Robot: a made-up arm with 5 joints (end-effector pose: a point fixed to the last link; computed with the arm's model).
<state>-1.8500 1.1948 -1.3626 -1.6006 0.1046</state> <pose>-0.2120 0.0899 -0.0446 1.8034 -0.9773 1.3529</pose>
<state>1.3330 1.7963 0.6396 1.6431 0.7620</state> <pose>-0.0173 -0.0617 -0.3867 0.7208 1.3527 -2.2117</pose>
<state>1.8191 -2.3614 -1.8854 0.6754 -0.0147</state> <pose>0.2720 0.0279 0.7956 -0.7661 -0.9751 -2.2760</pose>
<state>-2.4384 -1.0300 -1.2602 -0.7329 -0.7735</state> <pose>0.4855 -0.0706 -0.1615 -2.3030 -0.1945 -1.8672</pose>
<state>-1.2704 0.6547 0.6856 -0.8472 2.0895</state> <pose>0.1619 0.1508 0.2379 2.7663 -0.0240 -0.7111</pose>
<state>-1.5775 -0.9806 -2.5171 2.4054 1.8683</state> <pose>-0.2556 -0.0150 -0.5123 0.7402 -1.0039 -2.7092</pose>
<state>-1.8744 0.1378 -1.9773 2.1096 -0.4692</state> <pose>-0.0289 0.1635 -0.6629 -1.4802 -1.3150 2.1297</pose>
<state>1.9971 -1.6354 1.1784 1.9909 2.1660</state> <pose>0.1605 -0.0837 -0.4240 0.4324 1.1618 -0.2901</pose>
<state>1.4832 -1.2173 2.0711 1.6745 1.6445</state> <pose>-0.3565 -0.0496 -0.1623 -0.1612 2.0586 0.2934</pose>
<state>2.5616 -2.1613 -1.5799 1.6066 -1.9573</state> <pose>0.4325 0.4731 0.6564 0.8897 0.0396 1.6291</pose>
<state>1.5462 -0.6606 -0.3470 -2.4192 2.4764</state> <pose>0.0778 0.5243 0.1290 -0.3471 0.9279 2.9345</pose>
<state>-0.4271 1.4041 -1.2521 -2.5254 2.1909</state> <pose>-0.1650 -0.1837 -0.3177 1.5334 1.7537 0.0287</pose>
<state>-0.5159 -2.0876 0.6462 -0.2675 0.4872</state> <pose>0.1438 0.2925 0.2602 0.0097 2.1939 0.6621</pose>
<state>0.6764 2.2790 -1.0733 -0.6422 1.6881</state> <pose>-0.0030 -0.2284 0.0765 0.8120 0.5658 1.8809</pose>
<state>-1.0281 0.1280 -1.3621 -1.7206 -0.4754</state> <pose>-0.1179 -0.4019 0.1438 1.2866 0.1566 1.8714</pose>
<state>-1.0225 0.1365 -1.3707 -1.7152 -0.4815</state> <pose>-0.1201 -0.4008 0.1418 1.2820 0.1398 1.8637</pose>
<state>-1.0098 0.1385 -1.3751 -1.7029 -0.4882</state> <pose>-0.1189 -0.4003 0.1460 1.2783 0.1370 1.8480</pose>
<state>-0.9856 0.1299 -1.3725 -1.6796 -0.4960</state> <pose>-0.1119 -0.4004 0.1601 1.2754 0.1568 1.8192</pose>
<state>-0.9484 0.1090 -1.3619 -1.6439 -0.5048</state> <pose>-0.0981 -0.4000 0.1854 1.2718 0.2017 1.7747</pose>
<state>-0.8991 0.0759 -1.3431 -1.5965 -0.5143</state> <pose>-0.0773 -0.3971 0.2208 1.2650 0.2699 1.7136</pose>
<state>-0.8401 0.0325 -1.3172 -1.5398 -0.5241</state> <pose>-0.0502 -0.3892 0.2632 1.2514 0.3554 1.6371</pose>
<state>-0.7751 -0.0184 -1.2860 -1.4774 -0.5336</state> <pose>-0.0182 -0.3749 0.3082 1.2288 0.4506 1.5487</pose>
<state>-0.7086 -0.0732 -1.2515 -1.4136 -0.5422</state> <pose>0.0165 -0.3541 0.3512 1.1968 0.5471 1.4543</pose>
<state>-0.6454 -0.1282 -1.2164 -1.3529 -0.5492</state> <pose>0.0512 -0.3289 0.3883 1.1585 0.6377 1.3612</pose>
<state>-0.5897 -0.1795 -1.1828 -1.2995 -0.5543</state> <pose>0.0831 -0.3023 0.4175 1.1178 0.7174 1.2768</pose>
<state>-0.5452 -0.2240 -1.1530 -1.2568 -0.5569</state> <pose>0.1101 -0.2779 0.4381 1.0809 0.7834 1.2073</pose>
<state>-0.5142 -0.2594 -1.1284 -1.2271 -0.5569</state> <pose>0.1306 -0.2586 0.4512 1.0525 0.8347 1.1572</pose>
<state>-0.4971 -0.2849 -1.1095 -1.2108 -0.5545</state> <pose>0.1444 -0.2455 0.4585 1.0352 0.8724 1.1274</pose>
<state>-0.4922 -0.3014 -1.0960 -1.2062 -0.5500</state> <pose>0.1521 -0.2388 0.4617 1.0291 0.8986 1.1158</pose>
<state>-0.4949 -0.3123 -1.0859 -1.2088 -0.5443</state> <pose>0.1561 -0.2360 0.4626 1.0303 0.9180 1.1155</pose>
